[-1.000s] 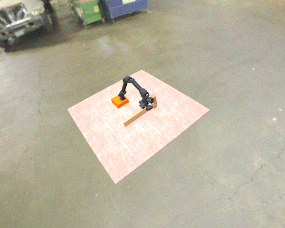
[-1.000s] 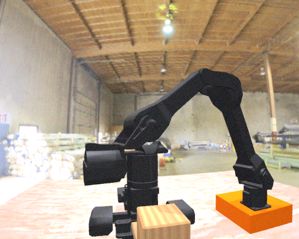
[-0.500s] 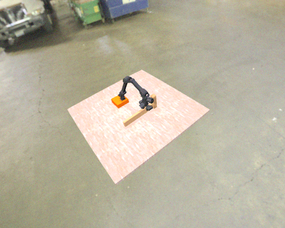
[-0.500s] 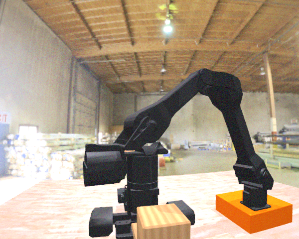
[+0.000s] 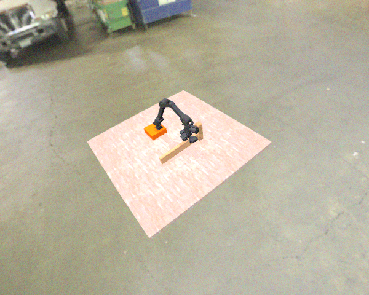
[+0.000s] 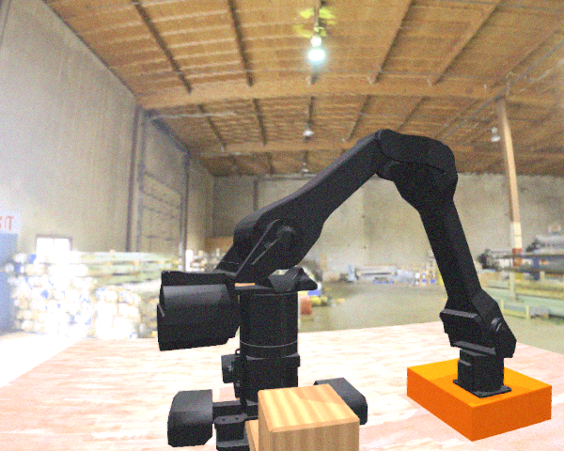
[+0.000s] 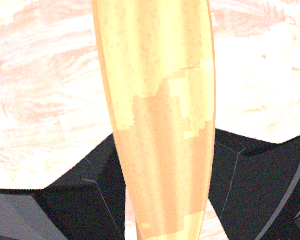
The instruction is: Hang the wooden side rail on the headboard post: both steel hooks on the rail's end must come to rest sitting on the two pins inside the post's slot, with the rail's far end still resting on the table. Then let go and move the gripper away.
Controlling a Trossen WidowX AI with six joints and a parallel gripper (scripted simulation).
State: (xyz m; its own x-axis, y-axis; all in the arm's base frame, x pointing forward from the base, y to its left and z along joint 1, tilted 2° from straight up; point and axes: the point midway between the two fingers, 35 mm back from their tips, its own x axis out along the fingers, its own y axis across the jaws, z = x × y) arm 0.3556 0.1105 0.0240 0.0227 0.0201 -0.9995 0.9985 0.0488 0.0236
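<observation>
My gripper tip is 120 mm to the right of the headboard post, 50 mm below it and 10 mm past it.
</observation>
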